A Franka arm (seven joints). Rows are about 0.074 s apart.
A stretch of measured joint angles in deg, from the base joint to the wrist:
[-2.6, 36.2, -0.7, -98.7, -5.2, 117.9, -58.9]
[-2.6, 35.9, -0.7, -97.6, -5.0, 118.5, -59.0]
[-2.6, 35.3, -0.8, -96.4, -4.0, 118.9, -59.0]
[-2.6, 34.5, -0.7, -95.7, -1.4, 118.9, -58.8]
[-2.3, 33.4, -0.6, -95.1, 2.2, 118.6, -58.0]
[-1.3, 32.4, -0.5, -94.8, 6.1, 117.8, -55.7]
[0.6, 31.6, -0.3, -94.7, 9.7, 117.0, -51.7]
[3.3, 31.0, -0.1, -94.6, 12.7, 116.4, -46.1]
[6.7, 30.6, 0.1, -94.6, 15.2, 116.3, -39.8]
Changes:
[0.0, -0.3, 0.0, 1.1, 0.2, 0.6, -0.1]
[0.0, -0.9, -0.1, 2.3, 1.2, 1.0, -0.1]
[0.0, -1.7, 0.0, 3.0, 3.8, 1.0, 0.1]
[0.3, -2.8, 0.1, 3.6, 7.4, 0.7, 0.9]
[1.3, -3.8, 0.2, 3.9, 11.3, -0.1, 3.2]
[3.2, -4.6, 0.4, 4.0, 14.9, -0.9, 7.2]
[5.9, -5.2, 0.6, 4.1, 17.9, -1.5, 12.8]
[9.3, -5.6, 0.8, 4.1, 20.4, -1.6, 19.1]

